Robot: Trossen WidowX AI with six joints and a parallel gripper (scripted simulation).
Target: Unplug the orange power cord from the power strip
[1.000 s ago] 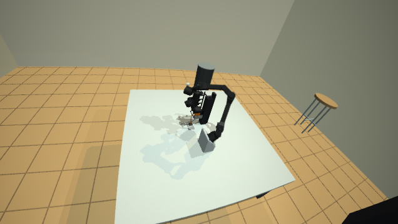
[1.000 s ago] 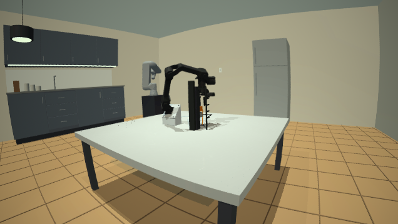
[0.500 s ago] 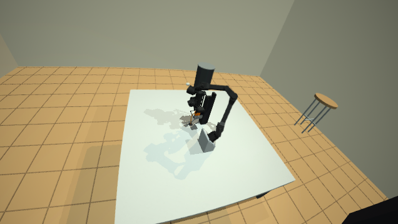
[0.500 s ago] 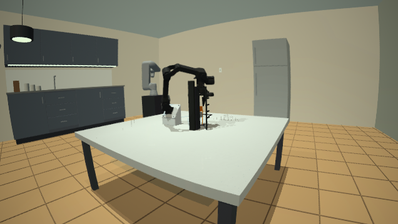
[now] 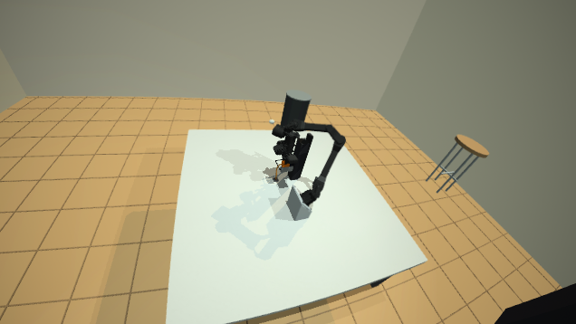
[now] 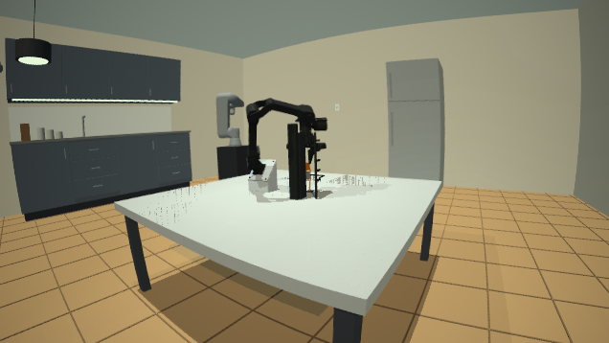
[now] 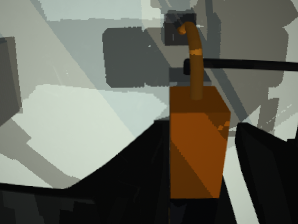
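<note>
Right now my gripper tip is 3 cm to the left of the orange plug.
</note>
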